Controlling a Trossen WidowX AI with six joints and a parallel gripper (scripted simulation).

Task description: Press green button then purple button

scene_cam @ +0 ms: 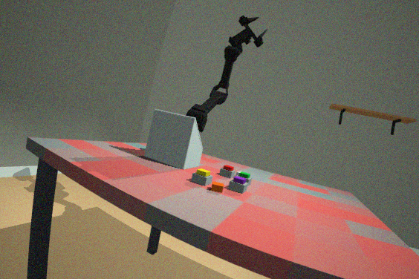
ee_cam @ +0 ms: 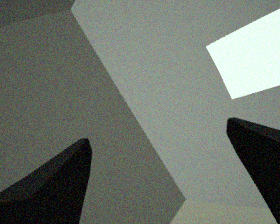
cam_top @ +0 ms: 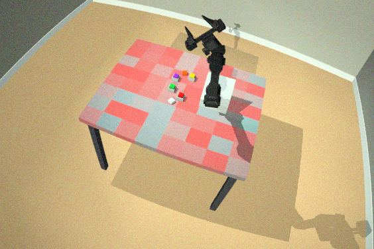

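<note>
Now: gripper tip 760 mm above the green button, 330 mm to the left of it and 140 mm short of it. Round my gripper tip: purple button: 760 mm below, 440 mm to the right, 150 mm ahead; white block: 780 mm below, 230 mm to the right, 100 mm ahead; red button: 760 mm below, 280 mm to the right, 60 mm ahead.
</note>
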